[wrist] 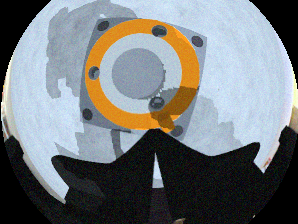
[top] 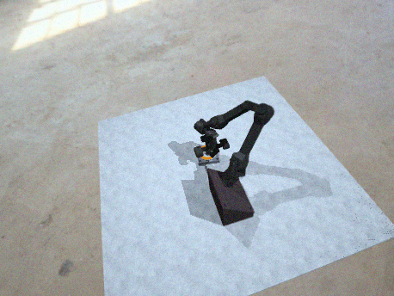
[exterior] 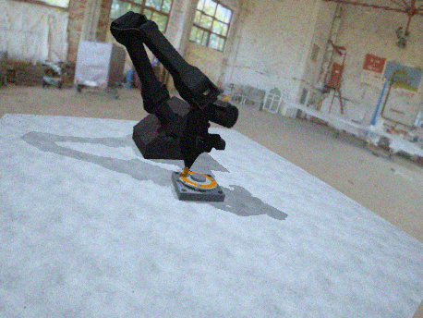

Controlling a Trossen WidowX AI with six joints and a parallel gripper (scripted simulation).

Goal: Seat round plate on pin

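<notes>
Right now my gripper tip is 5 cm short of the square grey base, 2 cm above it and 1 cm to the right of it.
</notes>
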